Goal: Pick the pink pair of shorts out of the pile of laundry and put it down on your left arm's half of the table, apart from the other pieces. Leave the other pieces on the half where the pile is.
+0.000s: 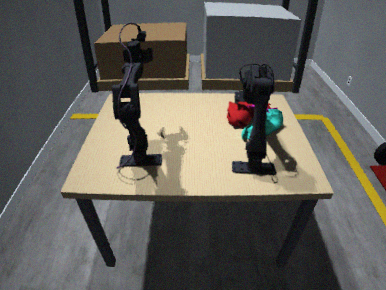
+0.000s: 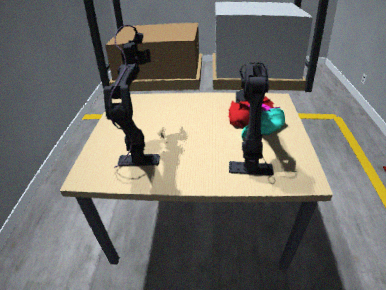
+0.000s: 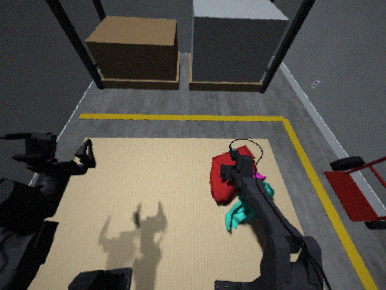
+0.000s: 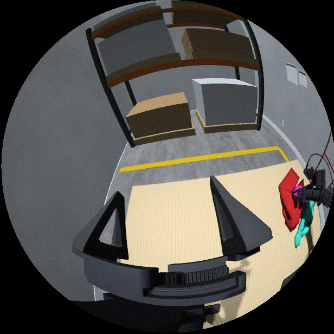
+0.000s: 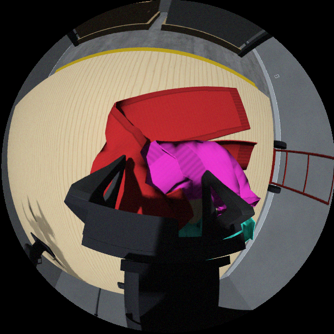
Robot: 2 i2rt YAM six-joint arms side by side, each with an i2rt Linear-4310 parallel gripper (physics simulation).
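The pink shorts [image 5: 220, 165] [image 3: 259, 176] [image 4: 298, 192] lie crumpled in the pile, on the red piece [image 5: 185, 115] [image 1: 239, 115] [image 2: 239, 114] [image 3: 220, 186] [image 4: 289, 205]. The teal piece [image 1: 274, 120] [image 2: 272, 121] [image 3: 241, 215] [image 4: 303, 232] [image 5: 247, 230] lies beside them, nearer the right arm's base. My right gripper [image 5: 166, 166] is open low over the pile, its fingers apart above the pink and red cloth; the right finger hides part of the pink shorts. My left gripper [image 4: 161, 188] is open and empty, raised over the table's left half, away from the pile.
The wooden table [image 1: 200, 175] [image 2: 200, 175] [image 3: 185, 240] carries both arm bases. Beyond its far edge stand a brown box [image 1: 145, 55] and a grey box [image 1: 250, 45] under a rack. A red hand cart [image 3: 352, 195] stands on the floor at the right.
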